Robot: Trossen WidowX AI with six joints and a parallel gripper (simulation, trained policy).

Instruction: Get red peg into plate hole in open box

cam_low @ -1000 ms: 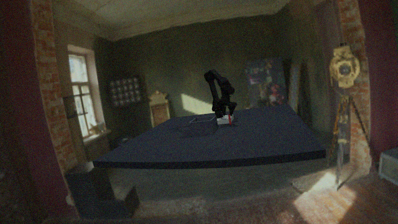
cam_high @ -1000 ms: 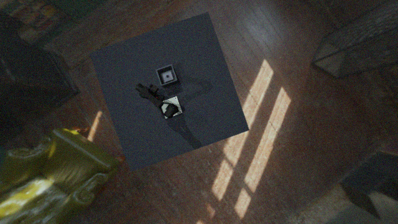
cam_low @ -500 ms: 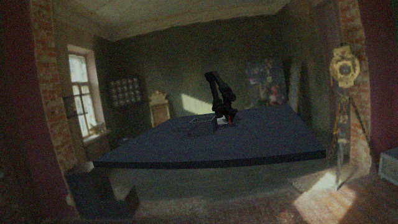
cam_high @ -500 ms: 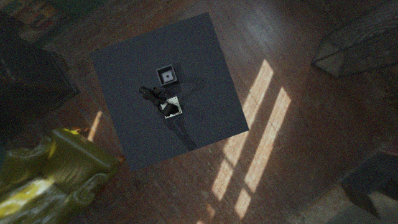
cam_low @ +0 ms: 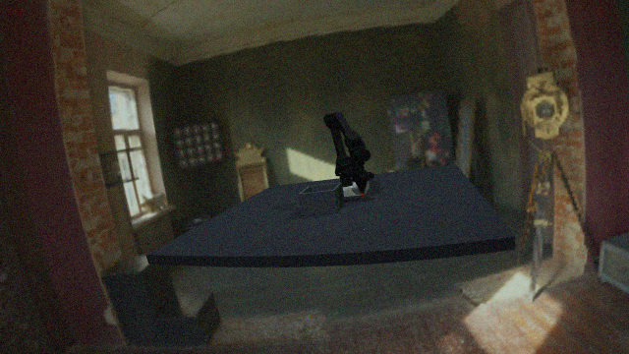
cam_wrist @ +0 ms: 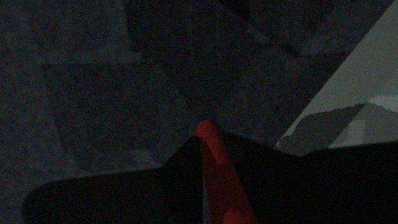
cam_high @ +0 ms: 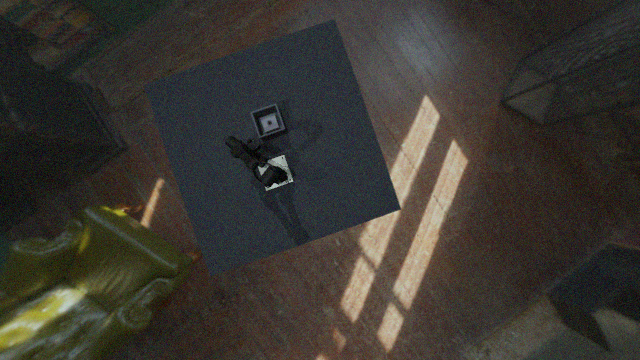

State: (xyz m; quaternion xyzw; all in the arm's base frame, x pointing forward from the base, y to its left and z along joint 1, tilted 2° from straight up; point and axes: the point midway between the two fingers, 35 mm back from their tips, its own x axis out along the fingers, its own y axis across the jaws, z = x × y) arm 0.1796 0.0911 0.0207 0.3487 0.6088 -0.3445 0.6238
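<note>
Right now my gripper tip is 17 cm to the left of the plate, 14 cm short of it and 2 cm below it. From my gripper tip the other things lie so: grey box 17 cm to the right, 14 cm ahead, 1 cm above; red peg 2 cm above.
</note>
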